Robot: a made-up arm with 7 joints.
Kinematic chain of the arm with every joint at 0, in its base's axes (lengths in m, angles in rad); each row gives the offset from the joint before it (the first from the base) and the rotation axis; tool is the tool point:
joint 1: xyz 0 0 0 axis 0 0.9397 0.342
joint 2: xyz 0 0 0 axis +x
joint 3: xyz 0 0 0 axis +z
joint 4: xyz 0.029 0 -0.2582 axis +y
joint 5: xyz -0.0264 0 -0.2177 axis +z
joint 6: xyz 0 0 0 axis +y
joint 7: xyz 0 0 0 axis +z
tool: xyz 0 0 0
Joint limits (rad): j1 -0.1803..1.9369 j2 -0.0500..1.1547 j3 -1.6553..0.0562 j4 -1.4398..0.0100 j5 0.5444..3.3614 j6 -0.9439..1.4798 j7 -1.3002..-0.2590
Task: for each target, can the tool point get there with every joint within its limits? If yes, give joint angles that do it. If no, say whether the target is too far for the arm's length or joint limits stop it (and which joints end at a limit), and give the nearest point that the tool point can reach.
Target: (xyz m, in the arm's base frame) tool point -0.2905 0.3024 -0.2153
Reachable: yes | joints 0.9256 1.0533 -1.0021 -0.5951 1.5721 0.1518 -0.9753
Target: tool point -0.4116 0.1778 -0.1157
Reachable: yes | joints 1.2952 0.9622 -1.2429 -0.7533 1.5901 1.0678 -0.7407
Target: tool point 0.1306 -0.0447 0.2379
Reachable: no: joint limits stop it (at a limit: joint 1, joint 2, joint 3, joint 4) | nearest point 0.2742 0.2757 -0.0703 | short by 0.467 m
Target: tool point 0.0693 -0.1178 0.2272
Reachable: no: joint limits stop it (at a limit: joint 1, joint 3, joint 4) | nearest point -0.2215 -0.3271 -0.0055 | short by 0.427 m
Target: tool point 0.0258 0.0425 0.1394
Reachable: no: joint limits stop it (at a limit: joint 1, joint 2, joint 3, joint 4) | nearest point -0.3570 0.0012 0.1693 | short by 0.386 m
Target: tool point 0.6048 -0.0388 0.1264
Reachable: no: too far | nearest point 0.2752 0.2733 -0.0754 | short by 0.497 m
